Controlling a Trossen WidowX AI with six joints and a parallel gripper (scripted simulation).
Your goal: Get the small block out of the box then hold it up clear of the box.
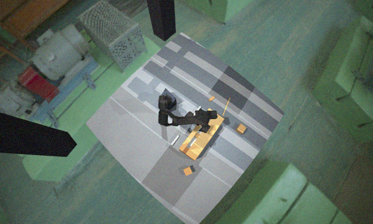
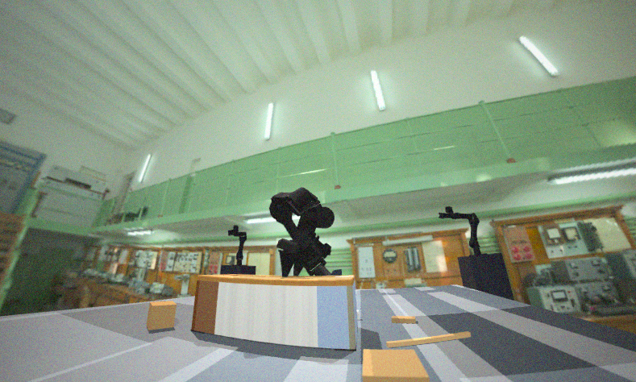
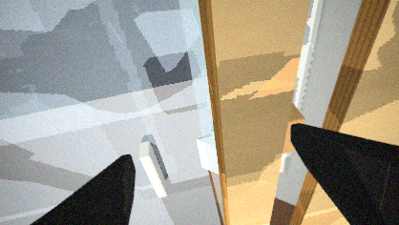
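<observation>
Right now the clear-fronted box is 6 cm below my gripper tip and 4 cm ahead of it. The rest, counted from my gripper tip: thin orange stick: 34 cm to the left, 12 cm below, 8 cm ahead; small flat piece: 30 cm to the left, 12 cm below, 6 cm behind; block: 5 cm ahead, 4 cm below, 3 cm to the right.
</observation>
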